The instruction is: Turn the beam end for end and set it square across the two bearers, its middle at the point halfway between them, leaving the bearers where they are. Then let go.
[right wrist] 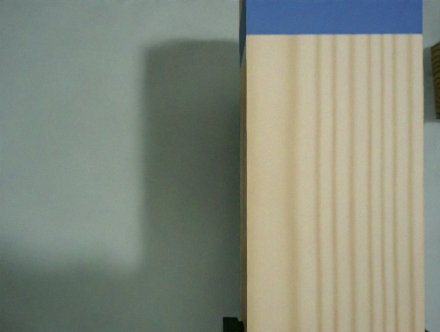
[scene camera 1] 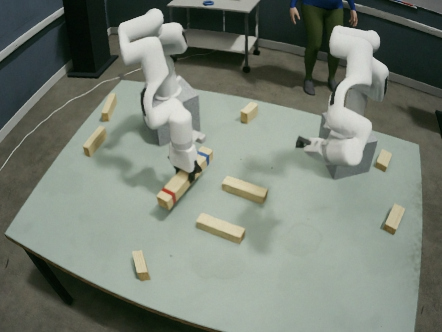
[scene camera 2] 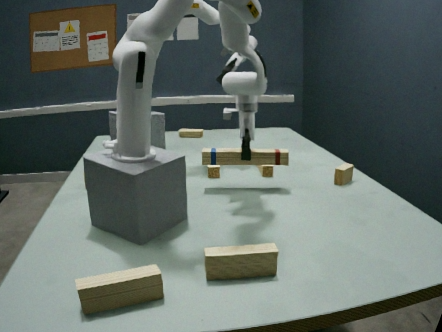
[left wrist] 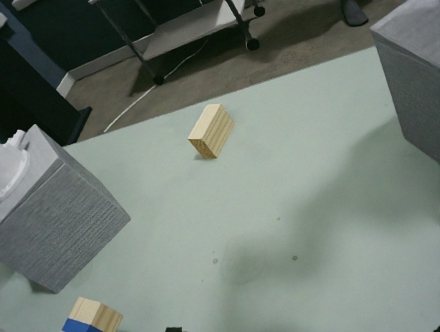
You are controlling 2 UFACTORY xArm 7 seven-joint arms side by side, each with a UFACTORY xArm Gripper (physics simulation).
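Places are measured from the left arm's base along level axes (x ahead, y left, z up), in centimetres.
Pixels of known places: left gripper, fingertip midpoint: (scene camera 1: 308, 149) (scene camera 2: 221, 77); right gripper, fingertip midpoint: (scene camera 1: 185, 177) (scene camera 2: 245, 158); right arm's base, link origin: (scene camera 1: 168, 92) (scene camera 2: 133, 155) (left wrist: 8, 178).
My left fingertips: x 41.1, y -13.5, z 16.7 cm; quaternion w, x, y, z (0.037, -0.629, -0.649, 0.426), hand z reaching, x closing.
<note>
Ahead of a thing's pixels: the offset from my left fingertips to its top centre. Level surfaces: height alone.
The beam @(dz -23.2, dx +2.9, dy -43.3 cm) (scene camera 1: 180, 189) (scene camera 2: 227, 157) (left wrist: 87, 310) (right wrist: 332, 175) is light wood with a red band near one end and a blue band near the other. It is level above the table, its shadow apart below it. In scene camera 1 its red end points to the front left, beside the bearers. My right gripper (scene camera 1: 189, 172) (scene camera 2: 246, 153) is shut on its middle from above. The two bearers @(dz -32.5, dx -6.5, dy -23.3 cm) (scene camera 1: 244, 190) @(dz -32.5, dx +14.5, dy -25.0 cm) (scene camera 1: 220, 229) (scene camera 2: 213, 172) (scene camera 2: 267, 171) lie parallel on the table. My left gripper (scene camera 1: 303, 143) (left wrist: 305, 329) is open and empty, off to the right in scene camera 1.
Loose wooden blocks @(dz -30.6, dx -34.5, dy -108.2 cm) (scene camera 1: 109, 107) @(dz -30.6, dx -8.4, dy -99.4 cm) (scene camera 1: 95, 141) @(dz -30.6, dx -52.5, dy -37.1 cm) (scene camera 1: 249, 112) @(dz -30.6, dx +42.5, dy -44.2 cm) (scene camera 1: 141, 265) @(dz -33.1, dx -47.3, dy +35.2 cm) (scene camera 1: 383, 160) @(dz -33.1, dx -12.4, dy +44.4 cm) (scene camera 1: 394, 218) stand around the table @(dz -36.8 cm) (scene camera 1: 300, 280). Two grey pedestals (scene camera 1: 190, 107) (scene camera 1: 350, 162) carry the arms. A trolley and a person stand behind the table.
</note>
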